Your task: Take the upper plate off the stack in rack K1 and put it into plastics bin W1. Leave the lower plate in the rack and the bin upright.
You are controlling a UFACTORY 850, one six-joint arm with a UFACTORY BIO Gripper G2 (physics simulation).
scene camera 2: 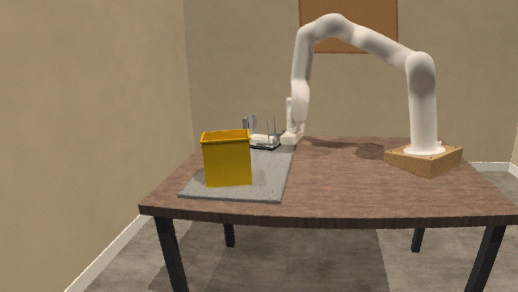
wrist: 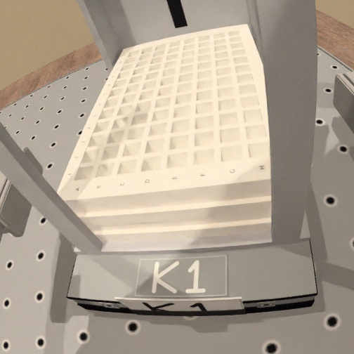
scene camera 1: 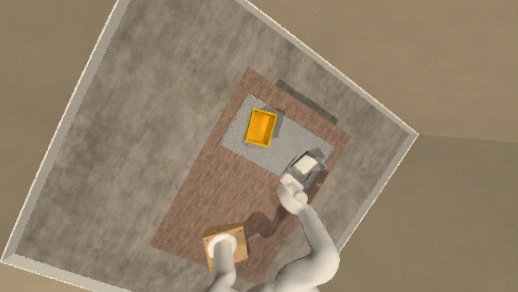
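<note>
The upper plate (scene camera 1: 307, 165) (wrist: 185, 117), cream with a grid of wells, lies flat on the lower plate (wrist: 185, 231) in grey rack K1 (scene camera 2: 252, 123) (wrist: 110, 277). The lower plate shows as a front edge in the wrist view. The rack's uprights stand close around the stack. My gripper (wrist: 181, 150) is open and empty. Its fingers stand wide apart on the left and right of the rack, outside the uprights, with gaps to the stack. In scene camera 2 the fingers are hard to make out. Yellow bin W1 (scene camera 1: 261, 128) (scene camera 2: 227, 162) stands upright and looks empty inside.
The rack and bin stand on a grey perforated board (scene camera 1: 235, 137) (scene camera 2: 270, 175) (wrist: 30, 280) on the brown table (scene camera 1: 200, 200) (scene camera 2: 350, 185). The rack's tall back panel (wrist: 145, 20) rises behind the plates. The arm's wooden base (scene camera 1: 240, 250) (scene camera 2: 430, 165) stands away from both.
</note>
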